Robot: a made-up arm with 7 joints.
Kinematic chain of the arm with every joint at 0, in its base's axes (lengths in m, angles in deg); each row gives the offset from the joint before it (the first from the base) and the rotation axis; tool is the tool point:
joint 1: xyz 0 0 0 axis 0 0.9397 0.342
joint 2: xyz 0 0 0 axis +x
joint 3: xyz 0 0 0 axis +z
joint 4: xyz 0.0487 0 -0.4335 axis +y
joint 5: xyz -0.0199 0 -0.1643 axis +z
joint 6: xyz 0 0 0 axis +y
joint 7: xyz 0 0 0 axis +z
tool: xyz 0 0 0
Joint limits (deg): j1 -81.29..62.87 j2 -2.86..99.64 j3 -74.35..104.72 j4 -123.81..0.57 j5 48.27..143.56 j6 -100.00..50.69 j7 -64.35..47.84
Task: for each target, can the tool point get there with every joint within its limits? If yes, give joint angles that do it. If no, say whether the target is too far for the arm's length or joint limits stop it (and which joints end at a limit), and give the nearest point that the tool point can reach.
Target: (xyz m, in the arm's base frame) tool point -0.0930 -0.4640 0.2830
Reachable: no: joint limits stop it (at a limit: joint 1, joint 2, joint 4) | nearest point 0.2975 -0.2804 0.0050 | short by 0.513 m
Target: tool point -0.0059 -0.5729 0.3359
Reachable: no: too far | nearest point 0.3010 -0.2763 0.0124 | short by 0.536 m
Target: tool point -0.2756 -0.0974 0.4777
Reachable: no: joint limits stop it (at a limit: joint 1, joint 2, joint 4) | nearest point -0.0334 0.2979 0.2780 | short by 0.505 m
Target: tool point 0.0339 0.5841 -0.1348
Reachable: yes | joints 9.66 75.55 15.07 -21.83 79.17 -41.67 6.68
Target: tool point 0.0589 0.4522 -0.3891
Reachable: yes | joints -3.11 40.15 71.96 -24.53 81.02 -13.74 33.03
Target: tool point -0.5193 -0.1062 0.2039
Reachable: no: joint limits stop it (at a limit: joint 1, joint 2, joint 3, joint 4) | nearest point -0.3825 0.0813 -0.1193 | short by 0.398 m
